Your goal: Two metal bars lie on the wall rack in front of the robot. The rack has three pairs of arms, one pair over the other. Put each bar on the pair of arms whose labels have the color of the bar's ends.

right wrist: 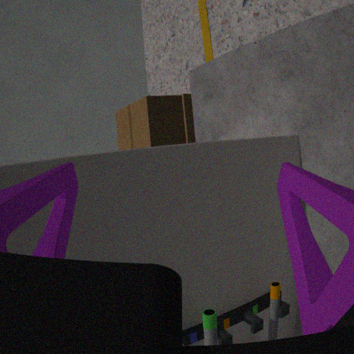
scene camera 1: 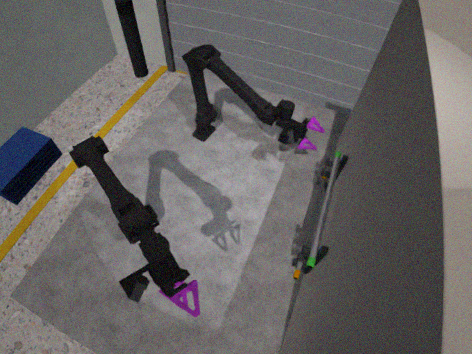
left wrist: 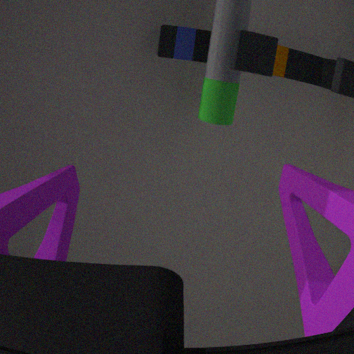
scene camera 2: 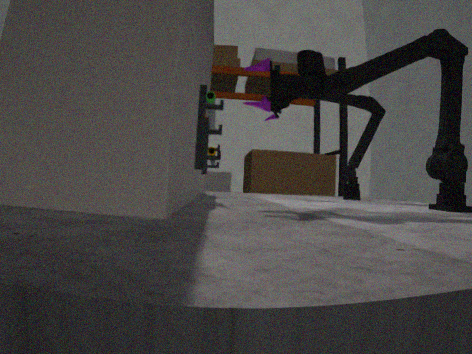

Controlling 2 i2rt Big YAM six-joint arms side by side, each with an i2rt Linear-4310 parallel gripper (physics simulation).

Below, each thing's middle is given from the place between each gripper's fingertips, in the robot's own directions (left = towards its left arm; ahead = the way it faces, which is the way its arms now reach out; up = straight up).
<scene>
My right hand is 260 mm short of the green-ended metal bar [scene camera 1: 311,260], 540 mm to the right of it and 170 mm above it.
My left gripper is now 27 cm to the left of the green-ended metal bar, 9 cm short of it and 3 cm above it.
</scene>
